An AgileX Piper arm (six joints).
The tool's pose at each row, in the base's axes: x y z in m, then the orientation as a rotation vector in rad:
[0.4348, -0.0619, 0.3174, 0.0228, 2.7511, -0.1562]
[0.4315, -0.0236, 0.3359, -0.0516, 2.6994, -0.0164]
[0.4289, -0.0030, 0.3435, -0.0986, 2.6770, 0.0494]
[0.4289, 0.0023, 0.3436, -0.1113, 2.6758, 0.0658]
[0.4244, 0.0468, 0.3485, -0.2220, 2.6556, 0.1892]
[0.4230, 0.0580, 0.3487, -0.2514, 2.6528, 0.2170]
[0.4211, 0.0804, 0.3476, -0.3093, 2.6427, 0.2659]
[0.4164, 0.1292, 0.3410, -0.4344, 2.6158, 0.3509]
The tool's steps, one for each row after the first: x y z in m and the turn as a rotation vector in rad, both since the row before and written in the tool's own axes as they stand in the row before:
[-0.0041, 0.0360, -0.0226, -0.1077, -0.0573, -0.0303]
[-0.0017, 0.0205, -0.0081, -0.0537, -0.0220, -0.0230]
[-0.0004, 0.0053, 0.0002, -0.0137, -0.0008, -0.0063]
[-0.0012, 0.0448, -0.0035, -0.1060, -0.0112, -0.0585]
[-0.0003, 0.0112, 0.0011, -0.0248, 0.0010, -0.0160]
[-0.0010, 0.0220, 0.0045, -0.0447, -0.0012, -0.0331]
[-0.0012, 0.0470, 0.0154, -0.0825, -0.0021, -0.0753]

